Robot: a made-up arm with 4 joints.
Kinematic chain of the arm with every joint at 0, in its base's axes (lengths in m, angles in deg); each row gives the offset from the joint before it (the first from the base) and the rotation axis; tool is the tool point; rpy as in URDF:
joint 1: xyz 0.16 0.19 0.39 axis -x
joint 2: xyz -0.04 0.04 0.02 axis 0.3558 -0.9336 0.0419
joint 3: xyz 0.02 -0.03 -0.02 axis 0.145 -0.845 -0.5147
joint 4: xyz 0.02 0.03 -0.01 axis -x
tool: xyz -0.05 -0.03 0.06 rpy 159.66 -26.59 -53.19
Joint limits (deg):
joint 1: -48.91..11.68
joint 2: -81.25..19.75
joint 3: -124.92..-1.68
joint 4: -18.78..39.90
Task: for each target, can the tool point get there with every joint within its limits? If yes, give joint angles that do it. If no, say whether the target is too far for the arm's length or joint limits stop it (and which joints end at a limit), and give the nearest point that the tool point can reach.
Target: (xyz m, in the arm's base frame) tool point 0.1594 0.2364 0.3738
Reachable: yes | joints -10.92 -66.70 -108.09 16.84
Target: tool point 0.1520 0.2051 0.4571
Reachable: yes | joints -38.70 -56.70 -15.60 29.37
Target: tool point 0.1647 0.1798 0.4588
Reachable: yes | joints -42.98 11.46 -87.80 14.91
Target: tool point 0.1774 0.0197 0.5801
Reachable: no: too far | nearest point 0.1440 0.1627 0.4625 | short by 0.188 m
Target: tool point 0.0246 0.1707 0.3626
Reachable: no: joint limits stop it (at a limit: joint 1, joint 2, joint 3, joint 4) | nearest point 0.1076 0.1621 0.4013 | short by 0.092 m
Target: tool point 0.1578 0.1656 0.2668
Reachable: no: joint limits stop it (at a limit: joint 1, joint 3) | nearest point 0.1401 0.1937 0.3492 | short by 0.089 m
